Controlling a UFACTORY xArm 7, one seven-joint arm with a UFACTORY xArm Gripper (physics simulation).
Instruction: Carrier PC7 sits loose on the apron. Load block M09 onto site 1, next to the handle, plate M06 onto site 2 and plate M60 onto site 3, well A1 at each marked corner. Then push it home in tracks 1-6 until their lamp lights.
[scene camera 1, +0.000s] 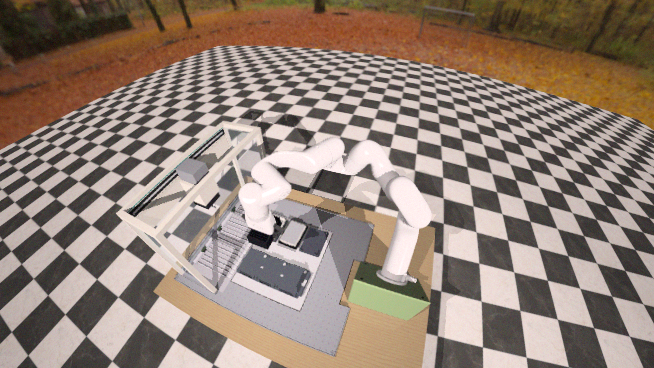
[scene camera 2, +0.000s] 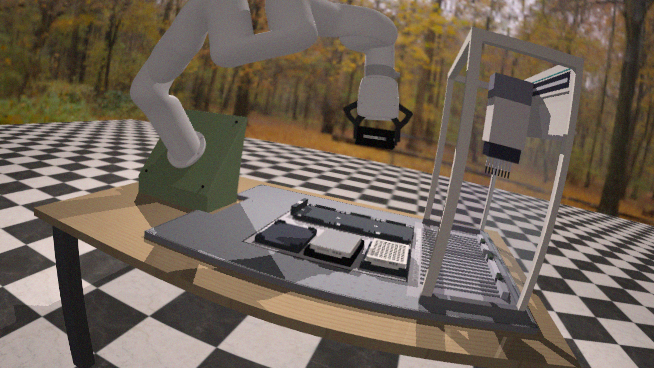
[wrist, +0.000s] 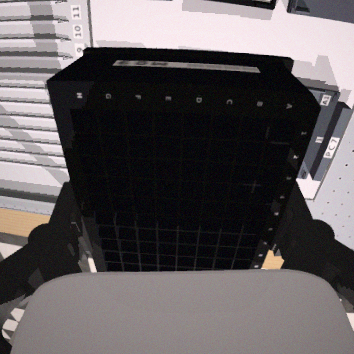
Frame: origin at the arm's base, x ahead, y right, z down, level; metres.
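Seen in the pictures: gripper, between the fingertips: (scene camera 1: 265, 231) (wrist: 179, 174); arm's base, origin of its link: (scene camera 1: 391, 278) (scene camera 2: 186, 149).
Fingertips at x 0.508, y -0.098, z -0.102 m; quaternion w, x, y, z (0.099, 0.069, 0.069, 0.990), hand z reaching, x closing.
Offsets run from my fingertips to a thing's top centre. "spot": to the spot under its first point.
My gripper (scene camera 1: 261, 234) (scene camera 2: 377, 131) (wrist: 179, 174) is shut on black block M09 @(dz -0.040, dx -0.002, dy -0.002 m) (scene camera 1: 259, 240) (scene camera 2: 376, 137) (wrist: 175, 165) across its width. It holds the block level, high above the deck. Column letters H to A run along its edge in the wrist view, with A at the right. Carrier PC7 @(dz +0.199, dx -0.036, dy -0.067 m) (scene camera 1: 274, 272) (scene camera 2: 352, 220) (wrist: 327, 120) lies on the white apron (scene camera 1: 280, 300), its raised handle @(spot: dz +0.199, dx -0.195, dy -0.051 m) (scene camera 1: 304, 284) (scene camera 2: 300, 206) at the robot-base end. A pale solid-topped plate @(dz +0.203, dx -0.006, dy +0.149 m) (scene camera 1: 293, 233) (scene camera 2: 336, 243) and a white gridded plate @(dz +0.203, dx +0.105, dy +0.130 m) (scene camera 2: 387, 252) sit on black holders; their labels are unreadable.
A dark low holder @(dz +0.211, dx -0.117, dy +0.164 m) (scene camera 1: 316, 241) (scene camera 2: 286, 234) is beside the pale plate. Ribbed tracks (scene camera 1: 225, 245) (scene camera 2: 465, 265) (wrist: 30, 120) lie under an upright frame (scene camera 1: 245, 127) (scene camera 2: 456, 150). A tipped head (scene camera 1: 192, 171) (scene camera 2: 507, 117) hangs inside. The green base (scene camera 1: 385, 300) (scene camera 2: 200, 165) carries the arm.
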